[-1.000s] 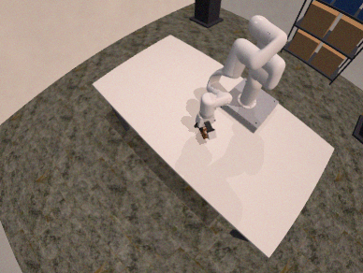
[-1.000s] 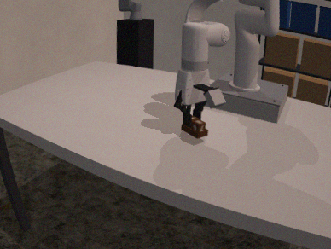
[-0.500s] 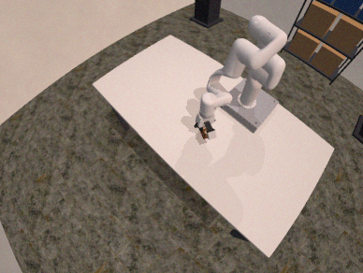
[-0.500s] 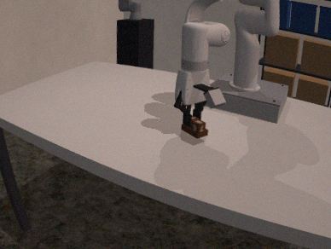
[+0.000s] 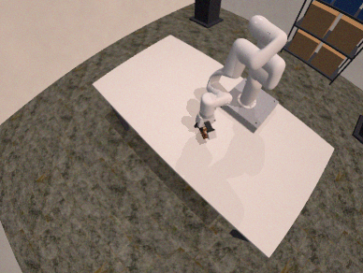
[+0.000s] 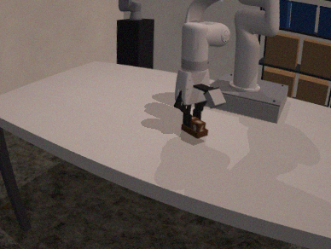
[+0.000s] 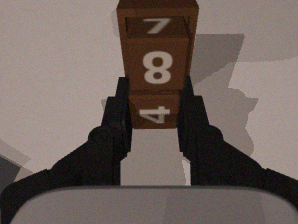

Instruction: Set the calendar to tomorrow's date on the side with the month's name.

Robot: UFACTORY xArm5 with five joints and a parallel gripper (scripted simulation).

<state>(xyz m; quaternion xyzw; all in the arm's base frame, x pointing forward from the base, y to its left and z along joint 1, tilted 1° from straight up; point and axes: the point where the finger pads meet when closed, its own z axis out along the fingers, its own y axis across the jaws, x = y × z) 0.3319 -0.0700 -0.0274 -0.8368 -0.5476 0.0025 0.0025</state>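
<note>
Right now the brown wooden cube is 10 mm below my hand. The rest, counted from my hand: tray 10 mm ahead, 10 mm to the left, 30 mm below.
</note>
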